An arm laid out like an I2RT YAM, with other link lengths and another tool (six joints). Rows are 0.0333 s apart.
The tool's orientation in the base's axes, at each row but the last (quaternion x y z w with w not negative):
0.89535, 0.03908, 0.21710, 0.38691
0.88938, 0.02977, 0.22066, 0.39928
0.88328, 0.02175, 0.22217, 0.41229
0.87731, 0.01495, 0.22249, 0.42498
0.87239, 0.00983, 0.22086, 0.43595
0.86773, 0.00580, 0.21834, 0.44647
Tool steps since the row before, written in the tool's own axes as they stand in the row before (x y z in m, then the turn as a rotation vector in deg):
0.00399, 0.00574, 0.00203, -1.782, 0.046, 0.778
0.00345, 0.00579, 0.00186, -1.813, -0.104, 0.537
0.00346, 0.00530, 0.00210, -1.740, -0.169, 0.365
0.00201, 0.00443, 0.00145, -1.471, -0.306, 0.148
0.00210, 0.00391, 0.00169, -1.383, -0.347, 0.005
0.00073, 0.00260, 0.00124, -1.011, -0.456, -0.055
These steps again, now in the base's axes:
0.00389, -0.00443, 0.00427, -1.287, -0.982, -1.078
0.00317, -0.00444, 0.00437, -1.397, -0.719, -1.057
0.00321, -0.00424, 0.00403, -1.392, -0.537, -0.981
0.00167, -0.00347, 0.00331, -1.215, -0.231, -0.866
0.00187, -0.00326, 0.00290, -1.185, -0.079, -0.789
0.00066, -0.00237, 0.00167, -0.851, 0.109, -0.705

